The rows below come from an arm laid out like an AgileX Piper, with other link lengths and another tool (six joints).
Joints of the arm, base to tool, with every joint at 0 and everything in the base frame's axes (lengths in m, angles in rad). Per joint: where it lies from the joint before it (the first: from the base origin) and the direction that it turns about. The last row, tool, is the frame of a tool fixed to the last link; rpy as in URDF.
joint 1: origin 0.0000 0.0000 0.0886 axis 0 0 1
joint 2: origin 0.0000 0.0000 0.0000 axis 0 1 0
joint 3: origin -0.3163 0.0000 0.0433 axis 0 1 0
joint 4: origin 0.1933 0.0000 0.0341 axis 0.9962 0 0.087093
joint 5: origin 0.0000 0.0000 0.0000 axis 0 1 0
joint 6: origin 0.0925 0.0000 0.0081 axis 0.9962 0 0.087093
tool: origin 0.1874 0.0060 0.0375 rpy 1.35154 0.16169 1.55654
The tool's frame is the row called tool.
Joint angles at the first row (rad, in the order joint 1, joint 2, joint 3, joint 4, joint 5, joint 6):
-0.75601 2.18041 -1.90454 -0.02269 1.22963 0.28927
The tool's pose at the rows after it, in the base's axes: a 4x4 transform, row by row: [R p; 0 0 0 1], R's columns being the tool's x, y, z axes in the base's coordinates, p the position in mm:
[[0.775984 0.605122 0.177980 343.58], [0.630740 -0.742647 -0.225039 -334.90], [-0.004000 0.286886 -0.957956 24.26], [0 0 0 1]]
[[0.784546 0.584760 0.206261 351.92], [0.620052 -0.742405 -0.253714 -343.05], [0.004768 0.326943 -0.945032 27.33], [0 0 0 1]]
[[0.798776 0.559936 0.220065 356.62], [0.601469 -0.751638 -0.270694 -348.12], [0.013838 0.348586 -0.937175 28.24], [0 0 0 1]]
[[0.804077 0.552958 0.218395 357.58], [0.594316 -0.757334 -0.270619 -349.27], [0.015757 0.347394 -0.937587 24.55], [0 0 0 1]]
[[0.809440 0.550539 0.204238 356.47], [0.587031 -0.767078 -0.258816 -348.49], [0.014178 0.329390 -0.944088 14.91], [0 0 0 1]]
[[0.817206 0.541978 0.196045 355.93], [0.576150 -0.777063 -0.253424 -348.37], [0.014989 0.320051 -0.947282 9.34], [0 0 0 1]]
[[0.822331 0.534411 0.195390 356.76], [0.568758 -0.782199 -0.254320 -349.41], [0.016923 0.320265 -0.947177 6.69], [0 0 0 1]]
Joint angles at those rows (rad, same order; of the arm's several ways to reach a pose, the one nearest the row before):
-0.75744 2.18841 -1.90456 -0.02636 1.21604 0.30003
-0.75745 2.18839 -1.90454 -0.02636 1.17349 0.31508
-0.75745 2.19084 -1.90456 -0.02636 1.14750 0.33993
-0.75745 2.19949 -1.90455 -0.02636 1.13996 0.34925
-0.75745 2.21883 -1.90459 -0.02636 1.14000 0.35821
-0.75744 2.23023 -1.90453 -0.02636 1.13840 0.37176
-0.75745 2.23659 -1.90457 -0.02636 1.13167 0.38110

